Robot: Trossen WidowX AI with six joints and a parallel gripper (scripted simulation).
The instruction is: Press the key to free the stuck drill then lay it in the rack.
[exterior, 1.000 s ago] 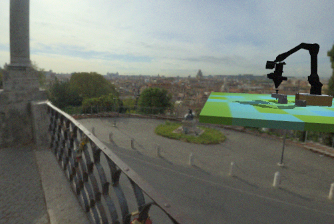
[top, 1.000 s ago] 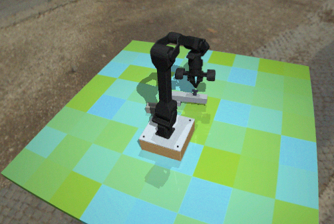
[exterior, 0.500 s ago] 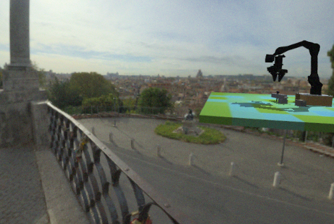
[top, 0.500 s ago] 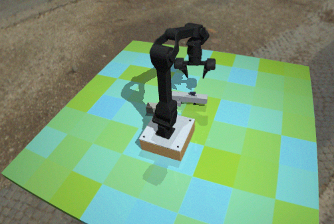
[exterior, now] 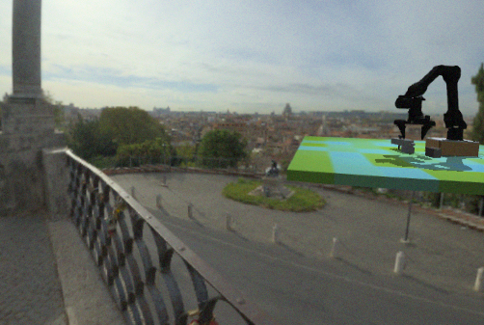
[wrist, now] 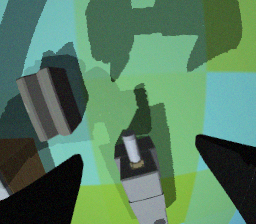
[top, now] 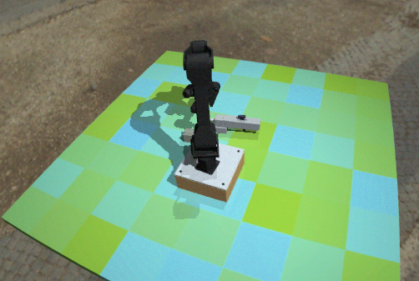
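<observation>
Now: the drill 10 mm ahead of my gripper tip, 60 mm to the right of it and 30 mm below it. From my gripper tip the other things lie so: rack 90 mm behind, 30 mm to the left, 60 mm below; then dark key 30 mm ahead, 140 mm to the right, 20 mm below; then grey holder block 20 mm ahead, 120 mm to the right, 40 mm below.
</observation>
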